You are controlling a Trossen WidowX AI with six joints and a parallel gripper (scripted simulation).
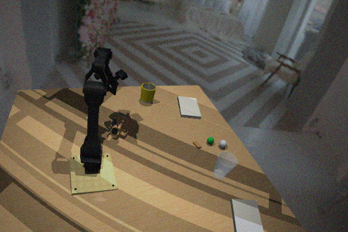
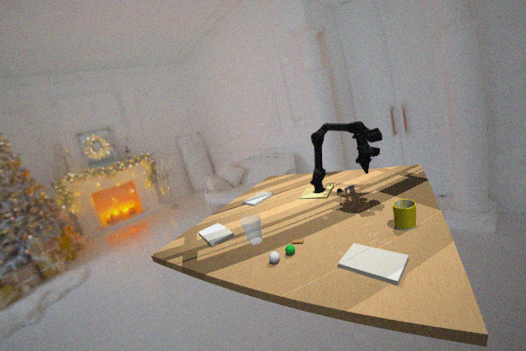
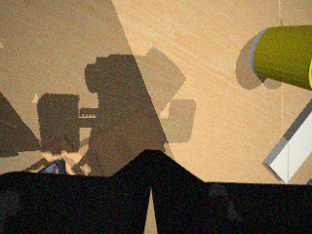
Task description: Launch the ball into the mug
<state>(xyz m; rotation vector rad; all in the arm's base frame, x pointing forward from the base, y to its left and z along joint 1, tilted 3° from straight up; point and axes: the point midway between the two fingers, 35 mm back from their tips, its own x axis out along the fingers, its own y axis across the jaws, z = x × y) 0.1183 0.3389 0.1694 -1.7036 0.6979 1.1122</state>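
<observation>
Now: gripper tip 20 mm past the dark ball, 160 mm to the left of it and 100 mm above it. From my gripper tip the other things lie so: wooden catapult (10 mm ahead, 110 mm to the right, 110 mm below); small brown block (410 mm ahead, 250 mm to the right, 160 mm below); yellow mug (240 mm ahead, 170 mm to the left, 130 mm below).
</observation>
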